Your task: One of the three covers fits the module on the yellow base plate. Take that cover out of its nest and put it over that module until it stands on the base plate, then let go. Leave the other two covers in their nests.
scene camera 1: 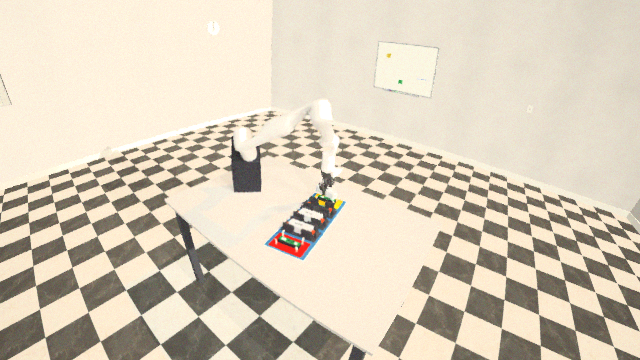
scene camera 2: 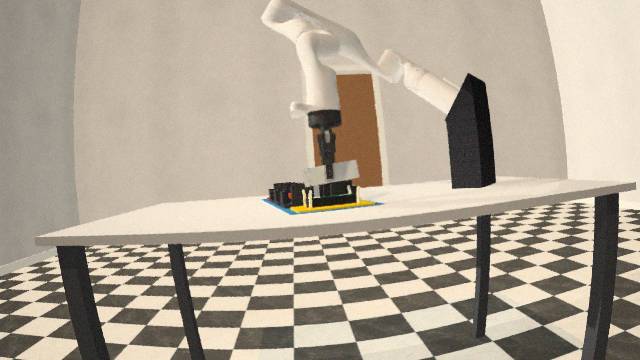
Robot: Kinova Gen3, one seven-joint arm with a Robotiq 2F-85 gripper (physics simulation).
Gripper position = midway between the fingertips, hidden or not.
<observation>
I see my gripper [scene camera 2: 329, 181] and a white cover [scene camera 2: 346, 170].
</observation>
